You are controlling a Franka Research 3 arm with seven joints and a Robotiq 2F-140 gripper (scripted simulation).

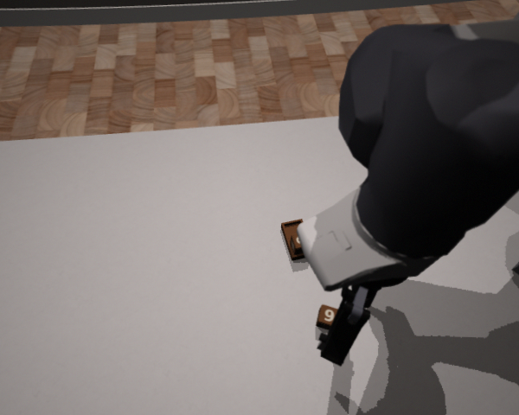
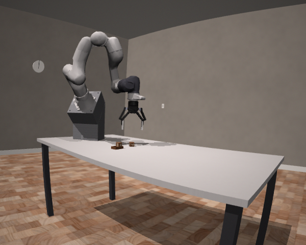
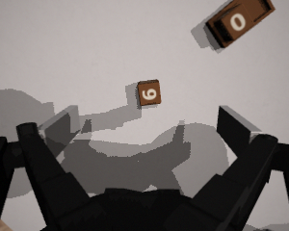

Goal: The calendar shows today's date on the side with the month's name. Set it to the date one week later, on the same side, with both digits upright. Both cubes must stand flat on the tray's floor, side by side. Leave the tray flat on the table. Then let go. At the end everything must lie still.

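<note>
Right now the cube is 120 mm below my hand.
</note>
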